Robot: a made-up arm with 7 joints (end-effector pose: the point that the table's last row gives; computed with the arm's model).
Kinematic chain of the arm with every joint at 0, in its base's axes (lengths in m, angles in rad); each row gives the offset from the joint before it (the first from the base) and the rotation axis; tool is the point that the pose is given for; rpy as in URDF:
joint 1: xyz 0 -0.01 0.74 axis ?
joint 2: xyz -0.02 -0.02 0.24 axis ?
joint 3: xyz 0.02 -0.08 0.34 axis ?
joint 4: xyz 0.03 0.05 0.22 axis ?
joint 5: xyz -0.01 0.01 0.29 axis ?
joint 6: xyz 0 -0.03 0.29 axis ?
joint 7: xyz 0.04 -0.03 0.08 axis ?
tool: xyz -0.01 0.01 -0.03 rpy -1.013 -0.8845 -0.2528
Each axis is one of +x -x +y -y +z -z.
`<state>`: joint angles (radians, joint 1 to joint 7).
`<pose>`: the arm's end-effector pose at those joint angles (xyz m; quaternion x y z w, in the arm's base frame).
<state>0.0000 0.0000 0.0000 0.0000 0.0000 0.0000 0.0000</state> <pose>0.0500 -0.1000 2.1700 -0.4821 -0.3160 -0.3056 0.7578</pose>
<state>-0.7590 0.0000 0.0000 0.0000 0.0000 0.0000 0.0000</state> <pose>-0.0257 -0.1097 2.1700 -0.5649 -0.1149 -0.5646 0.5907</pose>
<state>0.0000 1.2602 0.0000 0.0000 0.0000 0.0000 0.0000</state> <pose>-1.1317 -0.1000 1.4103 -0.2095 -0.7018 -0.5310 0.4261</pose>
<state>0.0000 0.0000 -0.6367 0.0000 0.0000 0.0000 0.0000</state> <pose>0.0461 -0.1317 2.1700 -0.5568 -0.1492 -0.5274 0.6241</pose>
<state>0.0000 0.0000 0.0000 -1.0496 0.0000 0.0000 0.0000</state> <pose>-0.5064 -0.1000 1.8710 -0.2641 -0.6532 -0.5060 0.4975</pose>
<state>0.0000 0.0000 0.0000 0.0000 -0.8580 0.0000 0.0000</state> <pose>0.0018 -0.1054 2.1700 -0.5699 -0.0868 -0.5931 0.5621</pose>
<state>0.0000 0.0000 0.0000 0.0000 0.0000 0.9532 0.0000</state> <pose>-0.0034 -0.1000 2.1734 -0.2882 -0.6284 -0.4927 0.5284</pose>
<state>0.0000 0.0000 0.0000 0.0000 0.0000 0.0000 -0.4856</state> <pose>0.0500 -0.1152 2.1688 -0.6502 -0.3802 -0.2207 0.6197</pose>
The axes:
joint 1: +z
joint 2: -y
joint 3: +z
joint 4: +y
joint 5: +z
joint 6: -y
joint 7: +x

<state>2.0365 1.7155 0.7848 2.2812 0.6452 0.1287 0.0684</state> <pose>-0.1569 -0.2967 1.2984 -0.1784 -0.6542 0.6424 0.3571</pose>
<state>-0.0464 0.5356 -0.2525 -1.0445 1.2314 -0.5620 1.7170</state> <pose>-0.8597 0.1729 1.5498 -0.0893 -0.4617 -0.1303 0.8729</pose>
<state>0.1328 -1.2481 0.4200 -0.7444 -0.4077 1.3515 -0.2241</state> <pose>0.8012 -0.1634 1.6597 -0.3963 -0.5209 -0.5386 0.5306</pose>
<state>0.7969 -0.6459 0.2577 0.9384 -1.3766 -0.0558 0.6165</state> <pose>0.6460 0.7275 1.4394 -0.8556 -0.0795 -0.1437 0.4909</pose>
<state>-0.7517 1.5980 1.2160 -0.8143 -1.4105 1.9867 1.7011</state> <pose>-0.9768 0.2951 0.6861 -0.3411 0.8218 -0.3504 0.2924</pose>
